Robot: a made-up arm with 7 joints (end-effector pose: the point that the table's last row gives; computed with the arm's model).
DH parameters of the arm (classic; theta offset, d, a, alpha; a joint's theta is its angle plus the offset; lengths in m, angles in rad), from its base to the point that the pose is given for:
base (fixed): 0 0.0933 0 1.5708
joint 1: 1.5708 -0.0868 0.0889 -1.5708
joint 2: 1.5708 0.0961 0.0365 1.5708
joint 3: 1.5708 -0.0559 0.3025 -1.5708
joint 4: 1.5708 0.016 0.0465 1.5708
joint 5: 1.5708 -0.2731 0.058 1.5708
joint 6: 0 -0.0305 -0.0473 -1.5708
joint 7: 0 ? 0.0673 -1.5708
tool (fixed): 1.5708 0.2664 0 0
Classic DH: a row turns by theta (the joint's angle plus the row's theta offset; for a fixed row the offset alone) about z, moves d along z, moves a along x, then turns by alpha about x.
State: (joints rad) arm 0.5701 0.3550 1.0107 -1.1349 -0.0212 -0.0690 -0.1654
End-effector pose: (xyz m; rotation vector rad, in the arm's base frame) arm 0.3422 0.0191 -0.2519 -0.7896 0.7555 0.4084
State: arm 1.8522 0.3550 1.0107 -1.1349 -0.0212 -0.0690 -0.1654
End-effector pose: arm 0.4284 0.0191 0.3230 -0.8623 -0.4441 -0.1425
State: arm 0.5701 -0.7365 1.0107 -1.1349 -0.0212 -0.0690 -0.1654
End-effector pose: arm 0.2105 0.5562 -0.0466 -0.1146 0.2472 1.1797
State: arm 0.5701 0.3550 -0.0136 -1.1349 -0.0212 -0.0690 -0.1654
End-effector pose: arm 0.2910 -0.1827 -0.1959 -0.0260 0.5384 -0.2636
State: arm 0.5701 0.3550 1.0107 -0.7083 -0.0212 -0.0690 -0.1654
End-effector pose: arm 0.3153 0.2333 -0.0508 -0.6729 0.3906 0.6336
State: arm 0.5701 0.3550 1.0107 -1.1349 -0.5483 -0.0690 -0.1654
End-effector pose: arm 0.3905 -0.1211 -0.2066 -0.2858 0.7858 0.2115
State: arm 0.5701 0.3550 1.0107 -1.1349 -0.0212 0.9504 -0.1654
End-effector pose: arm 0.3770 -0.1450 0.0846 -1.0144 0.1367 -0.4285
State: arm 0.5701 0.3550 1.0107 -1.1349 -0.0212 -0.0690 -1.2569
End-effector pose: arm 0.3680 -0.2650 -0.2500 0.2366 0.8360 -0.0420
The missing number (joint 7, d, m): -0.3802
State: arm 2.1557 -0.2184 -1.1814 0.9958 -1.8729 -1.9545 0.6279
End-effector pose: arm 0.2053 0.3413 -0.4616 0.7990 1.4910 0.4609
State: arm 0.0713 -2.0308 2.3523 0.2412 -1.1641 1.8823 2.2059
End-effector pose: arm -0.2130 0.3720 0.6745 -0.6047 -1.1283 0.6527
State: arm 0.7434 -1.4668 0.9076 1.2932 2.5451 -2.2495 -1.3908
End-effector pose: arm 0.1604 -0.0015 0.1677 0.7271 0.0425 0.8528
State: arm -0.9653 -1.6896 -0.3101 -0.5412 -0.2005 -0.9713 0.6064
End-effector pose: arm 0.3410 0.0463 0.1545 1.6123 0.2991 -0.1874
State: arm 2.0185 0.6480 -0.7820 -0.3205 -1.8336 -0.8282 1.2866
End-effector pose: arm -0.2089 -0.0202 -0.2601 0.4289 -2.8386 -0.7956
